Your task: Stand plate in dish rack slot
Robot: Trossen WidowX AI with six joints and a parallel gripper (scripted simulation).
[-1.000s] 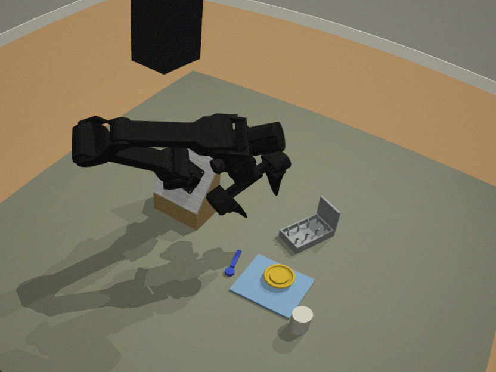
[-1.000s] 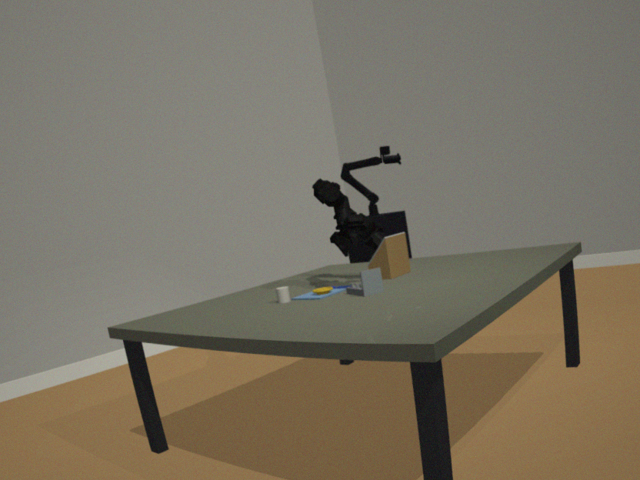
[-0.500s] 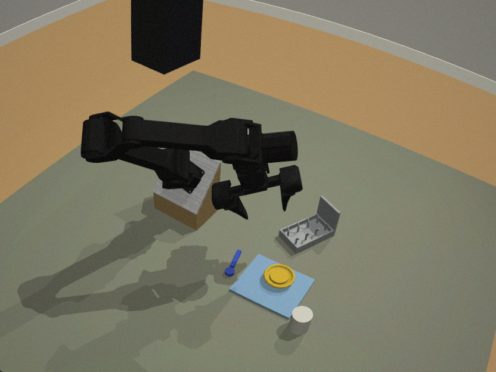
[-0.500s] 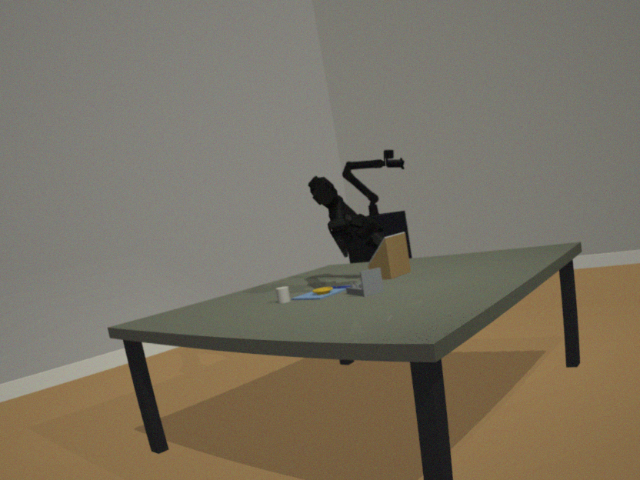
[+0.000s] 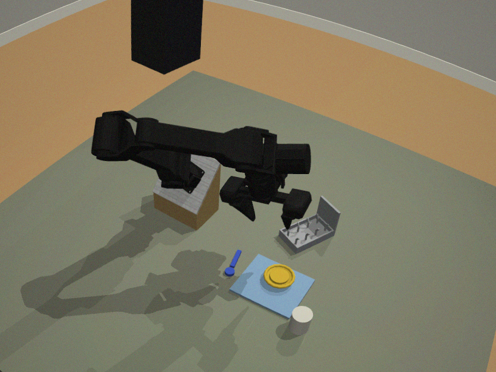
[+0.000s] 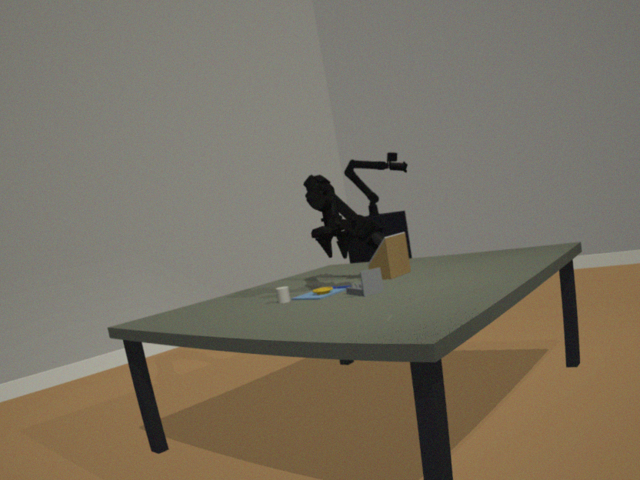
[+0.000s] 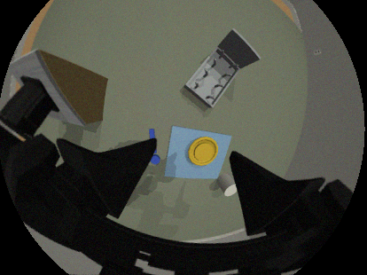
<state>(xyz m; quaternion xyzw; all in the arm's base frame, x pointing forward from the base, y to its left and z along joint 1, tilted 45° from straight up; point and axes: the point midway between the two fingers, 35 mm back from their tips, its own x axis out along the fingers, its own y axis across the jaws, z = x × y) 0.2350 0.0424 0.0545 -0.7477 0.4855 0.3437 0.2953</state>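
Now: the yellow plate 6 cm ahead of my gripper tip, 3 cm to the right of it and 10 cm below it. Also, from my gripper tip: grey dish rack: 3 cm ahead, 13 cm to the left, 9 cm below; then blue spoon: 4 cm behind, 7 cm to the right, 11 cm below; then light blue mat: 6 cm ahead, 6 cm to the right, 11 cm below.
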